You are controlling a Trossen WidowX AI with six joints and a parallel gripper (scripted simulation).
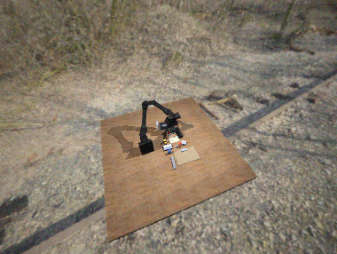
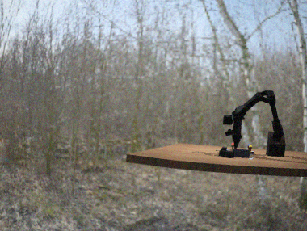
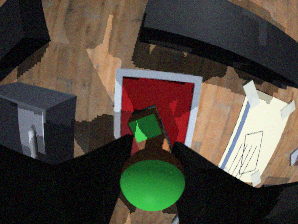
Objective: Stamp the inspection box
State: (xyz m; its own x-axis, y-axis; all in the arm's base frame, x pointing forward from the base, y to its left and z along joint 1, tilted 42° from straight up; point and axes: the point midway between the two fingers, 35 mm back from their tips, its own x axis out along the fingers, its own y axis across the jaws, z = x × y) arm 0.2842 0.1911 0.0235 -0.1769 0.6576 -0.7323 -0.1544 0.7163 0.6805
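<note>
Now: gripper tip 3 cm above the red ink pad. Also, from my gripper tip: card (11 cm to the right, 4 cm below, 1 cm ahead); then long black block (8 cm ahead, 4 cm to the right, 2 cm below); then green-knobbed stamp (right at my gripper tip).
</note>
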